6 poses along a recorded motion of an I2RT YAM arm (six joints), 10 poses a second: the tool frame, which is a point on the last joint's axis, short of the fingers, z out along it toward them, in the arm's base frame.
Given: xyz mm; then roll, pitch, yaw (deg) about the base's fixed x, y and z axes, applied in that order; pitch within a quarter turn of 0, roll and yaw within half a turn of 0.
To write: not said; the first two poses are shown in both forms.
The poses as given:
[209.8, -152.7, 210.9, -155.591, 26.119, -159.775]
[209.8, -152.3, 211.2, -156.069, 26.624, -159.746]
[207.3, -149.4, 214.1, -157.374, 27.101, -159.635]
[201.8, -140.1, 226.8, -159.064, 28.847, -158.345]
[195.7, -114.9, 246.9, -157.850, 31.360, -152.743]
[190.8, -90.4, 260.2, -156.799, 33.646, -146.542]
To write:
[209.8, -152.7, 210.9, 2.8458, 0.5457, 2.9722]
[209.8, -152.3, 211.2, 2.8573, 0.5524, 2.9694]
[207.3, -149.4, 214.1, 2.8864, 0.5564, 2.9557]
[201.8, -140.1, 226.8, 2.9416, 0.5832, 2.9188]
[195.7, -114.9, 246.9, 2.9979, 0.6450, 2.8237]
[190.8, -90.4, 260.2, 3.0791, 0.6972, 2.7044]

